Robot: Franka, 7 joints.
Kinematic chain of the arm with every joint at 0, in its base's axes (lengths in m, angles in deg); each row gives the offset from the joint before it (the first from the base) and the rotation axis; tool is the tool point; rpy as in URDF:
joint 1: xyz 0 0 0.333 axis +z
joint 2: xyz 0 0 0 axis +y
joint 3: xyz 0 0 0.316 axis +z
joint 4: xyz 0.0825 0 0 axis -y
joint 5: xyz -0.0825 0 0.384 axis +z
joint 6: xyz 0 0 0 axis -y
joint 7: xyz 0.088 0 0 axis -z
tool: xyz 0 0 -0.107 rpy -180 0 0
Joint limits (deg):
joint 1: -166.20..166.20
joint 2: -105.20..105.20
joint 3: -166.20..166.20
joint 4: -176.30..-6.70
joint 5: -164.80..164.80
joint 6: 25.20..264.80
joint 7: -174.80..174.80
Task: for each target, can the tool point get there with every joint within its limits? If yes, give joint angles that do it. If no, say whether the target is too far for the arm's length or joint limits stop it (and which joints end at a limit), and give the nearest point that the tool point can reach.
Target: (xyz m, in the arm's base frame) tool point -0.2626 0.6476 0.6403
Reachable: yes | joints 120.32 72.00 -134.61 -35.87 -6.02 232.34 -4.58
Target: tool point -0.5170 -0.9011 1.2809
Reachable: no: too far | nearest point -0.3154 -0.5497 0.9112 | short by 0.548 m
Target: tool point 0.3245 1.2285 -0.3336
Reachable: no: too far | nearest point 0.1940 0.7345 -0.0656 | short by 0.577 m
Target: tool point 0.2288 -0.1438 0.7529
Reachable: yes | joints 81.45 -81.80 -47.69 -116.89 69.60 56.11 -98.74
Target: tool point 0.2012 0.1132 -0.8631
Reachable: no: too far | nearest point 0.2234 0.1257 -0.3601 | short by 0.504 m
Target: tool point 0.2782 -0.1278 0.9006
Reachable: yes | joints -127.13 -62.14 20.24 -104.07 107.63 77.65 -69.50
